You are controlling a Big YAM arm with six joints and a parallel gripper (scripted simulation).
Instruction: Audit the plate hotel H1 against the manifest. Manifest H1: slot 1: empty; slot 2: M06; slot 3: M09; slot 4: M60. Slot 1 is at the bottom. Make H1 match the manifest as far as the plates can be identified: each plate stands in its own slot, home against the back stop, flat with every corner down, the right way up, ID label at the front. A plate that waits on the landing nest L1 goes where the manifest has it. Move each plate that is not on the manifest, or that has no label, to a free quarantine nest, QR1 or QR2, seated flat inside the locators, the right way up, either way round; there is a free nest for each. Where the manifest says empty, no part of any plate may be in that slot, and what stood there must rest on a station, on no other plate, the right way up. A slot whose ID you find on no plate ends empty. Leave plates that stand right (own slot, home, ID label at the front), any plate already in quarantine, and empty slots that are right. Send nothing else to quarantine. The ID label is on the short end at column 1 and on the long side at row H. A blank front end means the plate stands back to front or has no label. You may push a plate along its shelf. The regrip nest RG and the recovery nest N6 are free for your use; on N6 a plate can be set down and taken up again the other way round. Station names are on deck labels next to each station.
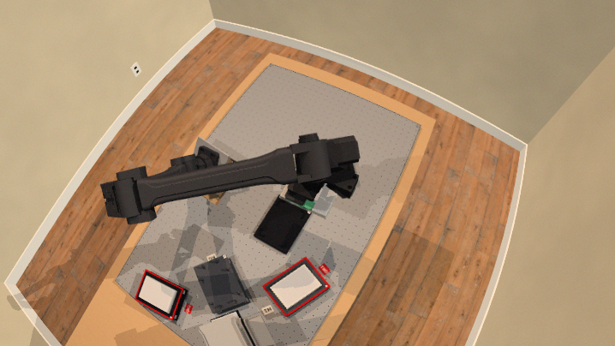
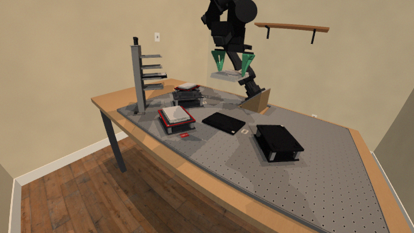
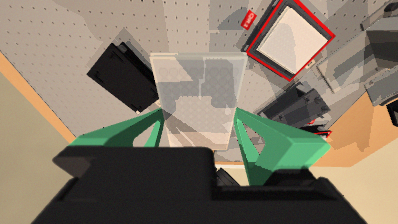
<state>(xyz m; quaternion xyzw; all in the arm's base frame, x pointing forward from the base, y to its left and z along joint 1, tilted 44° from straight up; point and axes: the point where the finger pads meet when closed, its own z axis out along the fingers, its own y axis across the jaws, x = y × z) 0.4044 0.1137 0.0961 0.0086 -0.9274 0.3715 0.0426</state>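
Right now the grey regrip nest is 330 mm to the right of my hand, 190 mm below it and 140 mm behind it. The rest, counted from my hand: flat black recovery nest N6 (240 mm below, 80 mm behind, 50 mm to the right); then L1 deck label (250 mm below, 140 mm behind, 130 mm to the left); then raised black nest L1 (200 mm to the left, 200 mm below, 50 mm behind).
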